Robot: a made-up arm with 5 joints.
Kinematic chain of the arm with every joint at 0, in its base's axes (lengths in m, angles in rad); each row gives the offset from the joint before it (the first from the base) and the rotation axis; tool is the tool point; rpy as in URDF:
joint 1: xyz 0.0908 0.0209 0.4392 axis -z
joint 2: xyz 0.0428 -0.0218 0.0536 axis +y
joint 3: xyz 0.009 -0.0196 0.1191 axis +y
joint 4: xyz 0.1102 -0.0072 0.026 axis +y
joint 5: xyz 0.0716 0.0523 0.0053 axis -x
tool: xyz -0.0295 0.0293 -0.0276 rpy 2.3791 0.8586 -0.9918
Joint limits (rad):
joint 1: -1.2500..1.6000
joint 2: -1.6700..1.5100
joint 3: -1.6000..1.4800
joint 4: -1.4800..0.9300
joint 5: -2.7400..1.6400
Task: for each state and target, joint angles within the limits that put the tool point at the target. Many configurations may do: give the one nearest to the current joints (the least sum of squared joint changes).
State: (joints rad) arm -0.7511 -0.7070 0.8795 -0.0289 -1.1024
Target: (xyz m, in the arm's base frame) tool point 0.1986 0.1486 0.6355
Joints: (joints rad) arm -0.6297 -0.3916 0.5404 -0.0683 -1.2183
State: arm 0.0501 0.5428 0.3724 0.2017 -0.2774
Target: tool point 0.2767 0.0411 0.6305
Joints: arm 0.1072 -0.1457 0.0627 0.1880 -0.3073
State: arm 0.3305 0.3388 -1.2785 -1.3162 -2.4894
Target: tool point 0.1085 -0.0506 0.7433
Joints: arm 1.1579 0.2211 -1.1523 -0.8506 -2.7400
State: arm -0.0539 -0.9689 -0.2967 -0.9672 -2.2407
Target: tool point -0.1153 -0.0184 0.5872
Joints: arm -0.2177 -1.3913 -0.7038 -0.5190 -2.2656
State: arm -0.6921 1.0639 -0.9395 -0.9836 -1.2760
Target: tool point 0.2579 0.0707 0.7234
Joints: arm -0.0730 0.5228 -1.1299 -0.7035 -1.3308
